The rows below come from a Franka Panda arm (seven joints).
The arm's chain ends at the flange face. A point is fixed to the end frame.
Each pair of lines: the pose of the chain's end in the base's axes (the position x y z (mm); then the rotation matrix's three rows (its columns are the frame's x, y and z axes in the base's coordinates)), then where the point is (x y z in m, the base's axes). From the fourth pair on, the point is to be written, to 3 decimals.
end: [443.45 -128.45 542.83], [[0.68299 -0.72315 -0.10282], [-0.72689 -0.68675 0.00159], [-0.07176 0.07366 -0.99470]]
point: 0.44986 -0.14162 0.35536
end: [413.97 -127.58 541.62], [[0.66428 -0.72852 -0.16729], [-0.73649 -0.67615 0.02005], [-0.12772 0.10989 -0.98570]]
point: 0.40794 -0.13768 0.35394
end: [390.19 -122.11 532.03], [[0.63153 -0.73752 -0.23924], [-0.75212 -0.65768 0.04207], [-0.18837 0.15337 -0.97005]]
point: 0.36998 -0.12872 0.34519
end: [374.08 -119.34 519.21], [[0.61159 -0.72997 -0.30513], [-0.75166 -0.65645 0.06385], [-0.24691 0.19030 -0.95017]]
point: 0.341 -0.122 0.334
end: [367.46 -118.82 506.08], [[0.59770 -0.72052 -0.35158], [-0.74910 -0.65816 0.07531], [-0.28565 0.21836 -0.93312]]
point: 0.325 -0.119 0.323
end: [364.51 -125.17 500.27], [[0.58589 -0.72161 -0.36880], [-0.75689 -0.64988 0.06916], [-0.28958 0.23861 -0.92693]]
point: 0.319 -0.127 0.318
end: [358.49 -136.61 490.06], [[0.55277 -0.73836 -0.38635], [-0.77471 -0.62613 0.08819], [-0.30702 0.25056 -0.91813]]
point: 0.309 -0.136 0.309
